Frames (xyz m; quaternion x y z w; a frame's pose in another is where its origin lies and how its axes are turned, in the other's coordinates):
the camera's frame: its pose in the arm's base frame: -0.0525 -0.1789 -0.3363 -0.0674 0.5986 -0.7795 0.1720
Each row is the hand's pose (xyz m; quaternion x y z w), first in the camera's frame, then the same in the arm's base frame.
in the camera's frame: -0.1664 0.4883 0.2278 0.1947 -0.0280 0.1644 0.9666
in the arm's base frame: 0.2649 -0.4376 -0.7240 0.0449 0.4331 -0.8398 0.3243
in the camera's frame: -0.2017 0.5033 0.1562 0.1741 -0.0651 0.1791 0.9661
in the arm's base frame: 0.2783 -0.3635 -0.7544 0.0213 0.4435 -0.8221 0.3565
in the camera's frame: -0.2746 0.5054 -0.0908 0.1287 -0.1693 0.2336 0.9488
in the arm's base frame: 0.2699 -0.1138 -0.8169 -0.0339 0.4542 -0.7650 0.4553
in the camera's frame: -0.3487 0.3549 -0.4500 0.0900 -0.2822 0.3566 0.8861
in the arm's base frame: 0.1990 0.2726 -0.7640 -0.0508 0.4357 -0.6642 0.6053
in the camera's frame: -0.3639 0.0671 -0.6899 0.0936 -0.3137 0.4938 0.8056
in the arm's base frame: 0.0846 0.5608 -0.5530 0.0129 0.3886 -0.5779 0.7175
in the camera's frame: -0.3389 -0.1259 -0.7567 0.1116 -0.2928 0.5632 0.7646
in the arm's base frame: 0.0044 0.6561 -0.3893 0.0766 0.3583 -0.5462 0.7533
